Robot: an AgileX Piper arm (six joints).
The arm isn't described. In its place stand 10 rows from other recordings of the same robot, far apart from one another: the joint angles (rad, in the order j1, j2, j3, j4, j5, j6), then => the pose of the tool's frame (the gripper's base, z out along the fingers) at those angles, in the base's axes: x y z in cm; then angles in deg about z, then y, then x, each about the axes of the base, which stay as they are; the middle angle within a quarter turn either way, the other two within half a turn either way.
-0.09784 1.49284 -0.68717 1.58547 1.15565 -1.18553 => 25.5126 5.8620 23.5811 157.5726 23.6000 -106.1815
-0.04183 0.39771 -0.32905 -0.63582 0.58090 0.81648 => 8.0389 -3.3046 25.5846 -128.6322 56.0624 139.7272
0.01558 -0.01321 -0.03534 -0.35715 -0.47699 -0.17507 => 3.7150 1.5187 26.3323 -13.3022 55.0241 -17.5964
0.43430 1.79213 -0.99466 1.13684 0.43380 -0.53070 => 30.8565 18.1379 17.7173 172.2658 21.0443 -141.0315
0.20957 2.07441 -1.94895 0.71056 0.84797 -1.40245 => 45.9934 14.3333 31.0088 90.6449 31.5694 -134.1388
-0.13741 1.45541 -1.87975 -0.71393 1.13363 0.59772 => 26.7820 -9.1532 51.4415 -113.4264 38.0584 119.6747
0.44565 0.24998 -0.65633 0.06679 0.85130 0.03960 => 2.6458 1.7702 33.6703 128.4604 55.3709 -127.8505
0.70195 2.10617 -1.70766 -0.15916 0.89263 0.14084 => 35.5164 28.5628 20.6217 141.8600 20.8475 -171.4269
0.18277 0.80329 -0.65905 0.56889 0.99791 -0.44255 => 11.9242 6.3932 29.3562 146.8971 24.2174 -143.9909
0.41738 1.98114 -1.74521 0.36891 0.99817 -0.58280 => 38.8762 20.2560 27.3282 126.6670 15.1182 -152.4048
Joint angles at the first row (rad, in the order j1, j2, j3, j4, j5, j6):
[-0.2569 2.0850 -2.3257 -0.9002 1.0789 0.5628]
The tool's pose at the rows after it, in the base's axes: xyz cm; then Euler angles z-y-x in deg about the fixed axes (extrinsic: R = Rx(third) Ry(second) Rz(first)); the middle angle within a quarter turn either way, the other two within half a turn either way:
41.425 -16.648 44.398 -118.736 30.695 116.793
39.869 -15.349 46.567 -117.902 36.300 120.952
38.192 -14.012 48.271 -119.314 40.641 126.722
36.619 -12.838 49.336 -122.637 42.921 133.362
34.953 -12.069 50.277 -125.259 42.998 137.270
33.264 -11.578 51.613 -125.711 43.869 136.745
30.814 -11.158 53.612 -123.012 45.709 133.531
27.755 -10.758 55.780 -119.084 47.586 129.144
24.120 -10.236 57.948 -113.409 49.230 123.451
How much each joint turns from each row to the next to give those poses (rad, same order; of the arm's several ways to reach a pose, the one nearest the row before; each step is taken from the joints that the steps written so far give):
[0.0000 -0.0593 -0.0201 0.1278 -0.0074 -0.0435]
[0.0000 -0.0631 -0.0041 0.1425 0.0030 -0.0515]
[0.0000 -0.0571 -0.0044 0.1389 0.0376 -0.0549]
[0.0000 -0.0466 0.0000 0.1113 0.0621 -0.0448]
[0.0000 -0.0410 0.0000 0.0496 0.0666 -0.0302]
[0.0000 -0.0426 0.0000 0.0082 0.0240 -0.0297]
[-0.0064 -0.0602 0.0001 -0.0003 0.0057 -0.0138]
[-0.0144 -0.0707 -0.0002 0.0025 0.0043 -0.0158]
[-0.0196 -0.0818 0.0042 0.0018 0.0014 -0.0067]

